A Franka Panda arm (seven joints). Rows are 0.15 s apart.
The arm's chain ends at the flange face. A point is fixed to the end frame.
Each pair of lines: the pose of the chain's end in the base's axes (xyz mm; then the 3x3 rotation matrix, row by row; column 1 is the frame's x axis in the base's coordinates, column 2 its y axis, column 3 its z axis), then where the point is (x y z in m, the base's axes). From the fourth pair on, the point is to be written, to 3 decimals.
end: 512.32, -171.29, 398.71; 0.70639, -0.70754, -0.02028; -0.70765, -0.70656, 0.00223; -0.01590, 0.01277, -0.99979
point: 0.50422 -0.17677 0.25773
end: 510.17, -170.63, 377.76; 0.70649, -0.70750, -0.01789; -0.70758, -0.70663, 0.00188; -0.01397, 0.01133, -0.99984
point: 0.50241 -0.17616 0.23677
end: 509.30, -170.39, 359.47; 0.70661, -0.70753, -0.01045; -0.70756, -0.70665, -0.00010; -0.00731, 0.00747, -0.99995
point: 0.50259 -0.17620 0.21843
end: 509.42, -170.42, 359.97; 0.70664, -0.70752, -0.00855; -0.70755, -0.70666, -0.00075; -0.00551, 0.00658, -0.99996
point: 0.503 -0.176 0.219
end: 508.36, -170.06, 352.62; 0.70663, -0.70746, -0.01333; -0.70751, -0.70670, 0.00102; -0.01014, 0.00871, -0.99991
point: 0.501 -0.176 0.212
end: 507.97, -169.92, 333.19; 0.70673, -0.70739, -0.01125; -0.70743, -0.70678, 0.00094; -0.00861, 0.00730, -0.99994
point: 0.501 -0.176 0.192
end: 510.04, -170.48, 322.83; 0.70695, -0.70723, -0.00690; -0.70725, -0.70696, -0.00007; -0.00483, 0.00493, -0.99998
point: 0.504 -0.176 0.182
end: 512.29, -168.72, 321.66; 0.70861, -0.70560, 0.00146; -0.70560, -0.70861, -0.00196; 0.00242, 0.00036, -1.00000
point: 0.507 -0.175 0.181
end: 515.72, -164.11, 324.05; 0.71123, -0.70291, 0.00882; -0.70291, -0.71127, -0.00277; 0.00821, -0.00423, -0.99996
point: 0.512 -0.170 0.183
